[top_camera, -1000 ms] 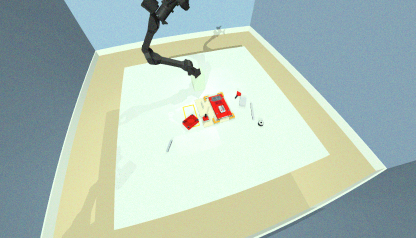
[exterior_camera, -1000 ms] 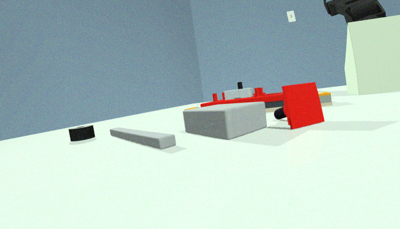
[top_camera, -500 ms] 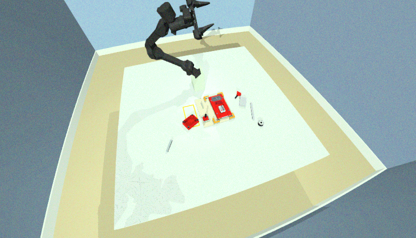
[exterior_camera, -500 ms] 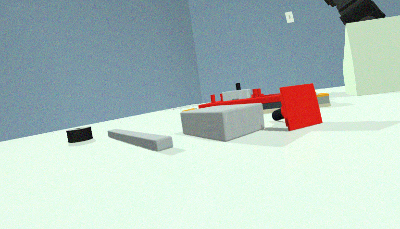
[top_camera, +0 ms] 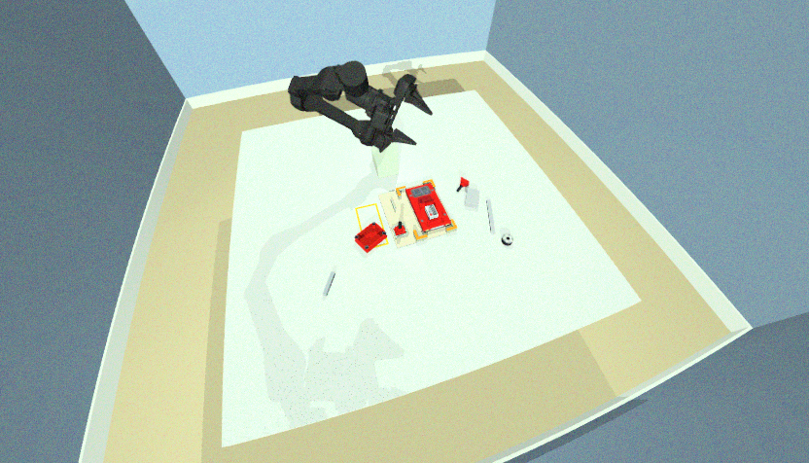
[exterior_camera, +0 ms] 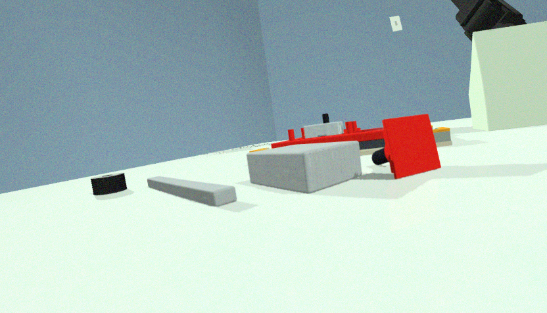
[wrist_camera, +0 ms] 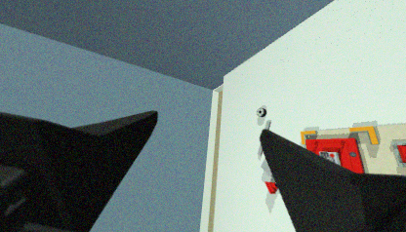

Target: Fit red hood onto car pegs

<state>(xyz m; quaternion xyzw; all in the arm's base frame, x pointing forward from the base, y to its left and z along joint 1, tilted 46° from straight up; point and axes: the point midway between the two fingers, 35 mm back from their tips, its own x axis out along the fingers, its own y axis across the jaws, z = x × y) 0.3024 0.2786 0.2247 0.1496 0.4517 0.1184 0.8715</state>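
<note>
The red hood is 42 cm below my gripper tip, 17 cm to the right of it and 2 cm ahead of it. From my gripper tip the other things lie so: black wheel (42 cm below, 30 cm to the left, 12 cm ahead); then grey engine block (41 cm below, 6 cm to the left, 3 cm behind); then grey bar (43 cm below, 28 cm to the left, 1 cm ahead).
</note>
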